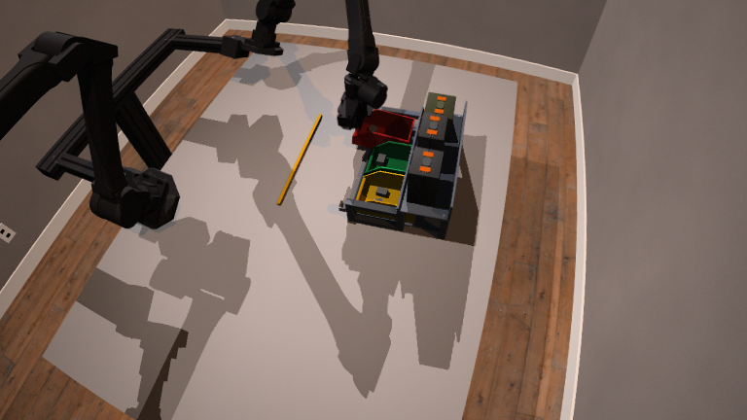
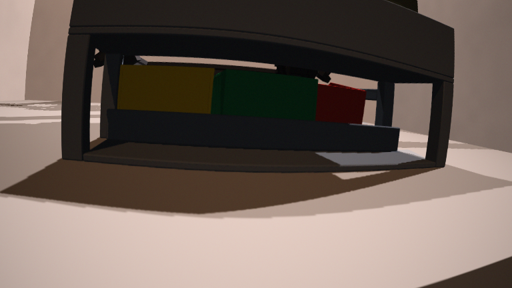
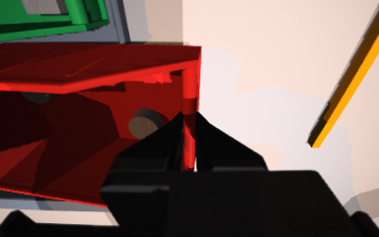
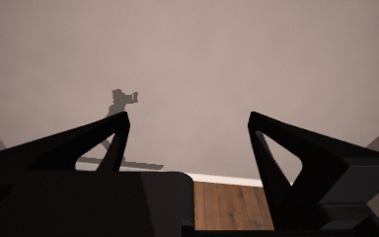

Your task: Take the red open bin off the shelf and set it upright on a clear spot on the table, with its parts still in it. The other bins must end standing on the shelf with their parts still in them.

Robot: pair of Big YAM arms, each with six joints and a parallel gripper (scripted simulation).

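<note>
My left hand is 80 mm short of the red open bin. From my left hand the other things lie so: grey shelf: 180 mm ahead, 110 mm to the right, 10 mm above; green bin: 150 mm ahead, 110 mm to the right, 10 mm below.
</note>
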